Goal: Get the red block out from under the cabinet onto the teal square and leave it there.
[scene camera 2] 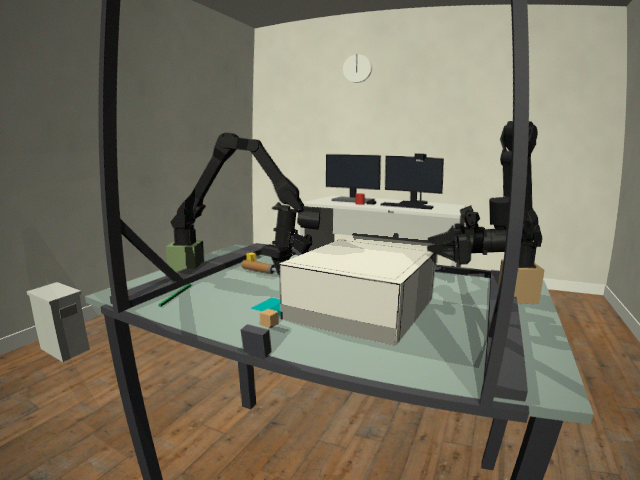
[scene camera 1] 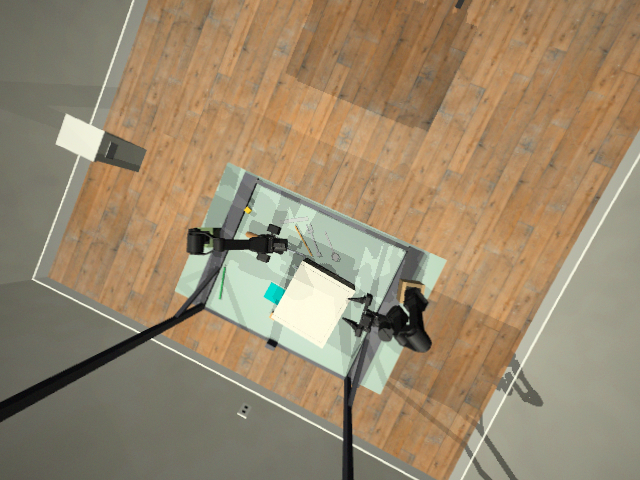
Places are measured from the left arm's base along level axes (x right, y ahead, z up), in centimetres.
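Pixels of known places: right gripper, fingertip midpoint: (scene camera 2: 427,243) (scene camera 1: 345,308); left arm's base at its link origin: (scene camera 2: 184,243); right arm's base at its link origin: (scene camera 2: 522,264) (scene camera 1: 412,294).
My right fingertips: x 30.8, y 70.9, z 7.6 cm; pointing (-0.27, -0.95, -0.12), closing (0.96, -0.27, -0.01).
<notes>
For each thing: its middle in the pictures, then the offset to it from my right fingertips. "spot": a spot on its surface instead.
- cream cabinet at the middle of its body: (scene camera 2: 364,283) (scene camera 1: 314,300) dx -0.2, dy -15.2, dz -10.0 cm
- teal square at a spot on its surface: (scene camera 2: 265,305) (scene camera 1: 269,293) spot: dx -1.5, dy -39.7, dz -16.8 cm
- tool with a brown handle, body centre: (scene camera 2: 284,274) (scene camera 1: 274,250) dx -24.2, dy -37.0, dz -15.5 cm
- tan block at the middle of its body: (scene camera 2: 269,318) dx +9.9, dy -37.3, dz -15.3 cm
- yellow block at the middle of its body: (scene camera 2: 251,257) (scene camera 1: 248,210) dx -45.0, dy -50.8, dz -15.6 cm
- green stick at the middle of its body: (scene camera 2: 175,294) (scene camera 1: 222,283) dx -6.1, dy -65.7, dz -16.4 cm
- brown stick at the middle of its body: (scene camera 1: 303,241) dx -29.2, dy -21.7, dz -16.4 cm
The cream cabinet (scene camera 1: 312,304) (scene camera 2: 336,289) stands on the table with its dark side toward the upper right in scene camera 1. The red block does not show in either view. The teal square (scene camera 1: 273,292) (scene camera 2: 265,305) lies beside the cabinet, partly hidden by it in scene camera 2. My left gripper (scene camera 1: 280,245) (scene camera 2: 279,262) points down near the cabinet's upper left corner in scene camera 1, shut on a tool with a brown handle (scene camera 1: 251,235) (scene camera 2: 256,266) and a thin metal rod. My right gripper (scene camera 1: 347,309) (scene camera 2: 430,246) is open and empty at the cabinet's right side.
A tan block (scene camera 2: 268,318) sits by the teal square and cabinet. A yellow block (scene camera 1: 247,210) (scene camera 2: 251,256) and a green stick (scene camera 1: 222,282) (scene camera 2: 174,295) lie toward the left. A brown stick (scene camera 1: 303,240) and several grey flat tools lie above the cabinet in scene camera 1.
</notes>
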